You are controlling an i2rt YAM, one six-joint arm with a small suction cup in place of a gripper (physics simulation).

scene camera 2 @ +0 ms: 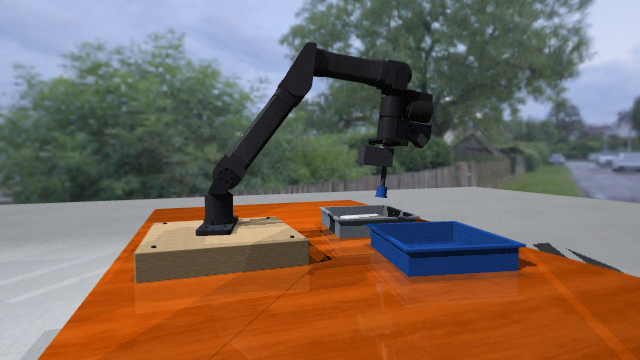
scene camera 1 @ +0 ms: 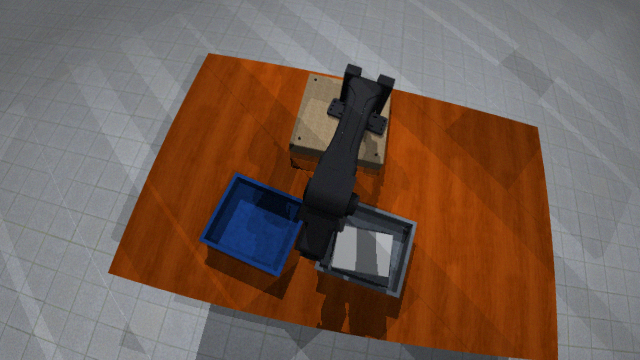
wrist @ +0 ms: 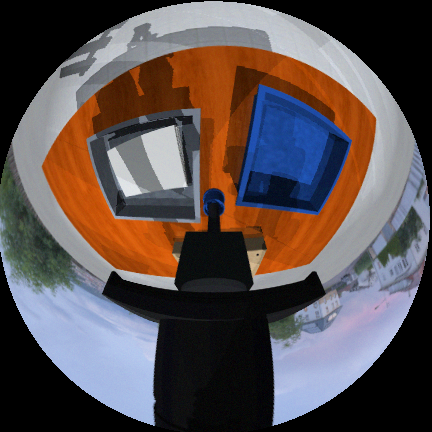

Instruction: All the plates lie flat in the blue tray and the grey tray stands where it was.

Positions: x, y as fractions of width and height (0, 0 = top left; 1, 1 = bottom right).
Scene:
blue tray: scene camera 2 0.70, 0.69; scene camera 1 0.40, 0.62; wrist 0.68, 0.36
grey tray: scene camera 2 0.56, 0.63; scene camera 1 0.57, 0.60; wrist 0.42, 0.47

